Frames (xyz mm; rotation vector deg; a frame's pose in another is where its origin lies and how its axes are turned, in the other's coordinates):
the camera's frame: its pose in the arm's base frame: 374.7 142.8 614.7 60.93 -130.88 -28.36
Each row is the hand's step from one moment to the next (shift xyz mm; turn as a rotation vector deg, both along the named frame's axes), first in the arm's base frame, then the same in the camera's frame.
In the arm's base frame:
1: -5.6 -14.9 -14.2 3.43 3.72 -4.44
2: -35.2 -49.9 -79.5 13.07 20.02 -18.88
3: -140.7 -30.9 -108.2 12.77 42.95 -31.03
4: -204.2 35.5 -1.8 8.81 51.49 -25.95
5: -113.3 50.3 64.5 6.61 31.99 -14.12
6: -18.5 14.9 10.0 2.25 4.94 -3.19
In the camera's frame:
1: 9.8 -13.6 13.1 -6.20 -2.07 1.60
2: 30.8 -53.5 79.0 -28.86 -5.36 8.15
3: 61.6 3.2 169.3 -50.73 2.38 19.79
4: 78.7 137.9 133.2 -53.63 12.65 19.14
5: 41.7 130.8 26.1 -33.24 8.29 9.63
6: 1.4 25.2 5.3 -6.12 0.03 1.49

